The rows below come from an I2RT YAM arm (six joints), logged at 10 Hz.
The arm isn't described. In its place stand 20 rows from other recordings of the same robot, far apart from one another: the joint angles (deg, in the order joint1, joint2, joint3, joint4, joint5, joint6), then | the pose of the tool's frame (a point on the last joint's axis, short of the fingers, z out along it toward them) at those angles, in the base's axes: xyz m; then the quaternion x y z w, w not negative.
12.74, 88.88, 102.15, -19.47, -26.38, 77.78 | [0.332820 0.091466 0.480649 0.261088 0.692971 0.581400 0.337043]
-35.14, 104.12, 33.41, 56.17, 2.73, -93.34 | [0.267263 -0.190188 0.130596 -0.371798 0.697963 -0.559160 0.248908]
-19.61, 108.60, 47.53, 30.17, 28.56, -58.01 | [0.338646 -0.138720 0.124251 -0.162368 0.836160 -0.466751 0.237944]
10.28, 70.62, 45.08, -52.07, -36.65, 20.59 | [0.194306 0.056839 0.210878 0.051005 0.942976 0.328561 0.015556]
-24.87, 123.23, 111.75, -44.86, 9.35, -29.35 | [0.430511 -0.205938 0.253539 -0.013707 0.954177 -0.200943 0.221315]
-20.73, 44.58, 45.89, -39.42, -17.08, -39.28 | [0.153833 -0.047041 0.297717 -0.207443 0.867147 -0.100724 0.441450]
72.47, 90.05, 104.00, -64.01, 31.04, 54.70 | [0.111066 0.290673 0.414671 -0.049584 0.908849 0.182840 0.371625]
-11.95, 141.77, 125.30, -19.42, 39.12, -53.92 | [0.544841 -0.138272 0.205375 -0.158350 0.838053 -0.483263 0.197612]
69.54, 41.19, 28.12, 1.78, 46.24, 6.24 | [0.083606 0.150537 0.271094 -0.161189 0.736017 0.118556 0.646716]
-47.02, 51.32, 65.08, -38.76, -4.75, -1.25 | [0.123455 -0.128158 0.389878 0.307186 0.784997 -0.187612 0.504201]
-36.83, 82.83, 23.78, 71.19, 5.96, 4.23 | [0.215071 -0.165687 0.219187 0.257943 0.573483 -0.249394 0.736468]
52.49, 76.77, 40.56, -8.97, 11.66, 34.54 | [0.169770 0.209353 0.196953 -0.105226 0.914479 0.193037 0.339696]
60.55, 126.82, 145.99, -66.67, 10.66, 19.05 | [0.233648 0.400421 0.381610 -0.297291 0.879713 0.164482 0.332669]
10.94, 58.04, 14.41, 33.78, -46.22, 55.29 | [0.187724 0.062465 0.194990 0.031643 0.747114 0.575050 0.331870]
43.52, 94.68, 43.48, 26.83, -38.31, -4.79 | [0.227483 0.246459 0.181219 -0.487117 0.651617 0.429909 0.391523]
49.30, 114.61, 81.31, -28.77, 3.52, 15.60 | [0.274859 0.316202 0.172384 -0.274073 0.930490 0.104276 0.219544]
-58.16, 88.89, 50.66, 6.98, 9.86, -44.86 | [0.172984 -0.290116 0.216389 0.142413 0.857481 -0.429130 0.245545]
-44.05, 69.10, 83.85, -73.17, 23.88, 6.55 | [0.136077 -0.151689 0.389759 0.453231 0.827087 -0.274091 0.188104]
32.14, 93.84, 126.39, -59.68, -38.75, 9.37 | [0.244271 0.179785 0.512897 -0.328503 0.754920 0.439040 0.359758]
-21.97, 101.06, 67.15, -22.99, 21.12, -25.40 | [0.334616 -0.148822 0.195900 0.023978 0.943477 -0.273365 0.185871]
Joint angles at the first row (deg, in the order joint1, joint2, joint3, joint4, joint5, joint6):
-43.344, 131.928, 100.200, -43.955, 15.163, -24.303
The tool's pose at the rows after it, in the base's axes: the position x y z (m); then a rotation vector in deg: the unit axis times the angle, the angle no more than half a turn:
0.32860, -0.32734, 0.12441, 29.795, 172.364, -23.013
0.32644, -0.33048, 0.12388, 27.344, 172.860, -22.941
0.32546, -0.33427, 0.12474, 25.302, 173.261, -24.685
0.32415, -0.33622, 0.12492, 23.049, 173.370, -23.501
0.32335, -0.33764, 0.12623, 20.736, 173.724, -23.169
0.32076, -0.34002, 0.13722, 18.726, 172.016, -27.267
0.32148, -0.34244, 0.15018, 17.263, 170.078, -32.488
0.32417, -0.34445, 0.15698, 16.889, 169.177, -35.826
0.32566, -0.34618, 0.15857, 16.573, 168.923, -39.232
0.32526, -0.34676, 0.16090, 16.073, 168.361, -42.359
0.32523, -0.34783, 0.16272, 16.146, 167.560, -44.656
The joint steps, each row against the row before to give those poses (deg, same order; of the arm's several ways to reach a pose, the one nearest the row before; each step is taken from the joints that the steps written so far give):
-0.760, 1.352, 2.150, -3.587, -4.871, -1.228
-0.483, 0.144, 0.120, 0.156, -0.259, -2.106
-0.352, 0.169, 0.421, 0.362, 0.863, -1.860
-0.360, 0.084, 0.216, -0.119, -1.037, -1.720
-0.220, 0.010, 0.337, -0.316, -0.368, -1.713
-0.351, -1.958, -1.159, 2.238, 1.067, -1.940
-0.009, -1.585, -0.161, 1.989, 1.793, -1.465
0.175, -0.264, 0.833, 0.668, 1.519, -0.488
0.123, 0.018, 0.139, 1.116, 1.929, -0.605
0.028, -0.595, -0.762, 1.610, 1.548, -0.804
-0.021, -0.370, -0.468, 1.402, 1.015, -0.353

